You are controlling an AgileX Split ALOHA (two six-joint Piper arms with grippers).
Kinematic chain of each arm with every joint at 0, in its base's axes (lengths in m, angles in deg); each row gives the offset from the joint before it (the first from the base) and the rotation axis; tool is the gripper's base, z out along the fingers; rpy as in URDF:
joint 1: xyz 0 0 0.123 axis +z
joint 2: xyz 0 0 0 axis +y
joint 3: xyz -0.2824 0 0.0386 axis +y
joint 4: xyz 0.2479 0 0.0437 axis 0.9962 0 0.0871
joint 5: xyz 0 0 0 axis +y
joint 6: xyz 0.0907 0 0.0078 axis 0.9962 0 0.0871
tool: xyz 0 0 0 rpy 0 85 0
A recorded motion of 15 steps. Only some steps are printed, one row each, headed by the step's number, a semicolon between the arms.
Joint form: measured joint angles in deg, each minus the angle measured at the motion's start. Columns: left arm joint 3, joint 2, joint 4, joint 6, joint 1, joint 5; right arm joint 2, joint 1, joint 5, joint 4, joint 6, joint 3.
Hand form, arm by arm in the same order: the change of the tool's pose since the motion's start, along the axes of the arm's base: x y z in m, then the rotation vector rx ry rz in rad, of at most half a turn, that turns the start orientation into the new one. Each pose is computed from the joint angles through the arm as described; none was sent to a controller.
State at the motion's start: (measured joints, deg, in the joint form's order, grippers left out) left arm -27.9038 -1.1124 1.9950 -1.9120 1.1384 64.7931; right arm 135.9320 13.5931 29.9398 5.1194 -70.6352 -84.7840
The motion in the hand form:
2: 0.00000 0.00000 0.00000 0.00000 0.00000 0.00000; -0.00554 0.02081 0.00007 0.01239 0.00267 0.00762
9: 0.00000 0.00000 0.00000 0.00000 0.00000 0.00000; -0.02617 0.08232 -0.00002 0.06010 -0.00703 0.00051
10: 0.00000 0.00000 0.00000 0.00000 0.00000 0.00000; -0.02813 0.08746 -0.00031 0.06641 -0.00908 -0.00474
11: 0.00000 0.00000 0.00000 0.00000 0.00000 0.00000; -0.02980 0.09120 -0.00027 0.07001 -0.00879 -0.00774
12: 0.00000 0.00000 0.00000 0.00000 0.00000 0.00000; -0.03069 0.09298 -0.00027 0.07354 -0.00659 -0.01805
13: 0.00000 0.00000 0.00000 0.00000 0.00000 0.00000; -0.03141 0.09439 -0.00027 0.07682 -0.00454 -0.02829
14: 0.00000 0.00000 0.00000 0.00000 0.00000 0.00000; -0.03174 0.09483 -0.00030 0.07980 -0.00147 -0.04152
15: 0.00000 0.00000 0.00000 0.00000 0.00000 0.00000; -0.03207 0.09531 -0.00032 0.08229 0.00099 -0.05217
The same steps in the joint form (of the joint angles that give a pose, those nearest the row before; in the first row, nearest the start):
2: 0.00 0.00 0.00 0.00 0.00 0.00; 0.00 2.77 -0.13 0.30 2.18 0.00
9: 0.00 0.00 0.00 0.00 0.00 0.00; 0.12 11.16 -2.15 0.64 10.91 0.00
10: 0.00 0.00 0.00 0.00 0.00 0.00; 0.18 11.87 -2.51 0.69 11.91 0.00
11: 0.00 0.00 0.00 0.00 0.00 0.00; 0.18 12.40 -2.61 0.69 12.63 0.00
12: 0.00 0.00 0.00 0.00 0.00 0.00; 0.18 12.66 -2.61 0.69 13.51 0.00
13: 0.00 0.00 0.00 0.00 0.00 0.00; 0.18 12.86 -2.61 0.69 14.33 0.00
14: 0.00 0.00 0.00 0.00 0.00 0.00; 0.18 12.93 -2.55 0.69 15.19 0.00
15: 0.00 0.00 0.00 0.00 0.00 0.00; 0.18 13.01 -2.50 0.69 15.90 0.00

